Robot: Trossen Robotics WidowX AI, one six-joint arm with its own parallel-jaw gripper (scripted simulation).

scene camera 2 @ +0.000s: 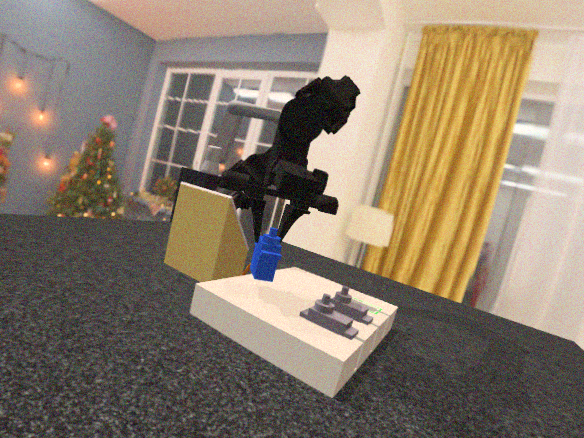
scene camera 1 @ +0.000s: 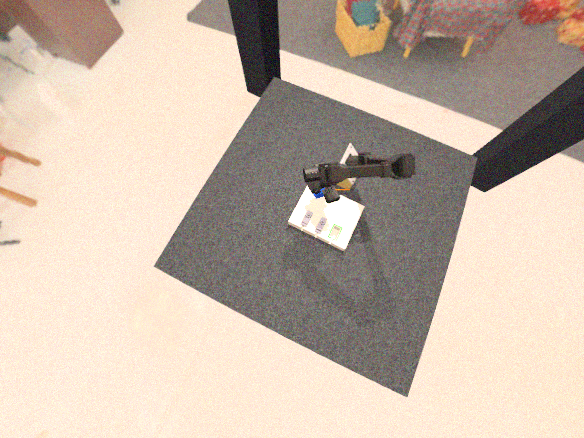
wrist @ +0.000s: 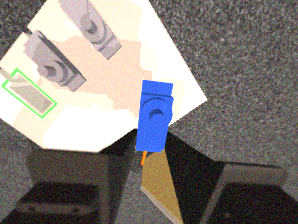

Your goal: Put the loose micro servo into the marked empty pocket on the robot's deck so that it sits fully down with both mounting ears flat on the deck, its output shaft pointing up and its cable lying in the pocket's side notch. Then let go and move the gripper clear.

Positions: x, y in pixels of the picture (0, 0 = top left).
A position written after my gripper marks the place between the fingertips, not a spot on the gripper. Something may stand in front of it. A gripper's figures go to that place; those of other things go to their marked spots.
Labels:
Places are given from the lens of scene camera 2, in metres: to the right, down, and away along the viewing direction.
my gripper (scene camera 2: 266, 244): -0.04, 0.04, 0.50
blue micro servo (scene camera 2: 266, 254): -0.04, 0.05, 0.45
white deck (scene camera 2: 253, 313): -0.05, 0.12, 0.40

